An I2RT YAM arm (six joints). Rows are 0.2 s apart.
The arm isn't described. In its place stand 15 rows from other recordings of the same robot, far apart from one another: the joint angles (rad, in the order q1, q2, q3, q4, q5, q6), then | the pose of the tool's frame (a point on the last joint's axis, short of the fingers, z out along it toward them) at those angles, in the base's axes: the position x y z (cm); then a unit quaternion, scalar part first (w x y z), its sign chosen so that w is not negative.
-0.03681, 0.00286, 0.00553, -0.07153, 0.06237, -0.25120 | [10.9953 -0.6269 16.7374 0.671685 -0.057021 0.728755 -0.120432]
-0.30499, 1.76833, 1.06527, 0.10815, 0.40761, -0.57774 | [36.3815 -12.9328 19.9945 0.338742 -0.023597 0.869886 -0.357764]
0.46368, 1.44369, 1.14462, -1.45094, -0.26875, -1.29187 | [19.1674 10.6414 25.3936 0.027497 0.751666 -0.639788 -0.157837]
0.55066, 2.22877, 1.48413, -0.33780, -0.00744, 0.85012 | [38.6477 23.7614 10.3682 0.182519 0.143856 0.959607 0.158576]
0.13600, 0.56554, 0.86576, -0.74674, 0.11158, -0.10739 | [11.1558 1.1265 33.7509 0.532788 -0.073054 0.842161 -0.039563]
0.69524, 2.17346, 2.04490, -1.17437, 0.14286, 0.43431 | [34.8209 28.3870 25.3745 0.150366 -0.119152 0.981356 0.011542]
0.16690, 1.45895, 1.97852, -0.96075, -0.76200, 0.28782 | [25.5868 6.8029 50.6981 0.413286 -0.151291 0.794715 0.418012]
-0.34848, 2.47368, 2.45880, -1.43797, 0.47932, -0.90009 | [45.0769 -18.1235 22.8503 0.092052 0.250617 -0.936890 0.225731]
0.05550, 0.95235, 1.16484, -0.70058, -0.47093, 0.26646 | [18.5970 2.6509 38.9344 0.462551 -0.031808 0.841389 0.277667]
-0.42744, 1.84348, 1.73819, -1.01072, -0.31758, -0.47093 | [35.8073 -15.0896 30.4806 0.267415 -0.056556 0.960998 0.042110]
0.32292, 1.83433, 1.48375, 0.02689, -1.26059, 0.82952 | [38.7470 16.5409 31.3601 0.134858 -0.168824 0.721141 0.658231]
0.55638, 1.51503, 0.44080, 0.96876, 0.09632, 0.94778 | [24.2620 14.6859 17.8746 0.512325 0.175973 0.722099 0.430267]
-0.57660, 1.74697, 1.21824, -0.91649, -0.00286, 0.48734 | [26.9834 -17.5357 19.2899 0.062748 0.506155 0.860156 -0.001374]
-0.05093, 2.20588, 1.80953, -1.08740, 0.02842, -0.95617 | [43.4697 -2.3171 17.7622 0.031255 -0.436309 0.898632 -0.033427]
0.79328, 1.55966, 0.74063, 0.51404, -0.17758, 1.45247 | [22.8570 24.1167 20.6750 0.190715 0.210317 0.776883 0.562003]
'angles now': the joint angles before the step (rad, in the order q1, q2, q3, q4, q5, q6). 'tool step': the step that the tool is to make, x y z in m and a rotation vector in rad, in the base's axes. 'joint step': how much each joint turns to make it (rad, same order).
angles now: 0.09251, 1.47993, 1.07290, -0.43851, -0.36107, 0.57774
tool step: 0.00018, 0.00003, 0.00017, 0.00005, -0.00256, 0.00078
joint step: 0.00000, 0.00000, 0.00002, 0.00227, -0.00038, -0.00075
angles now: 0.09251, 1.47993, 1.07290, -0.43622, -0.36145, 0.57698
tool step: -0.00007, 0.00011, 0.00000, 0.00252, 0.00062, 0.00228
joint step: 0.00001, 0.00000, -0.00002, -0.00036, -0.00343, 0.00001
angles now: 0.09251, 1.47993, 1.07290, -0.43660, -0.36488, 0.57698
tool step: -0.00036, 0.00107, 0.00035, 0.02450, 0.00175, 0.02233
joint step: 0.00001, 0.00001, -0.00001, 0.00041, -0.03318, -0.00037
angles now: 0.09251, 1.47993, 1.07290, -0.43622, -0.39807, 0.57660
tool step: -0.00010, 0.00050, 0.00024, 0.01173, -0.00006, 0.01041
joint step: -0.00002, 0.00001, -0.00001, 0.00116, -0.01565, -0.00001
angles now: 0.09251, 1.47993, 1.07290, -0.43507, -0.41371, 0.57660
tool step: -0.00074, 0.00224, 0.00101, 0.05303, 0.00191, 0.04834
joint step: 0.00000, 0.00000, -0.00002, 0.00269, -0.07172, -0.00077
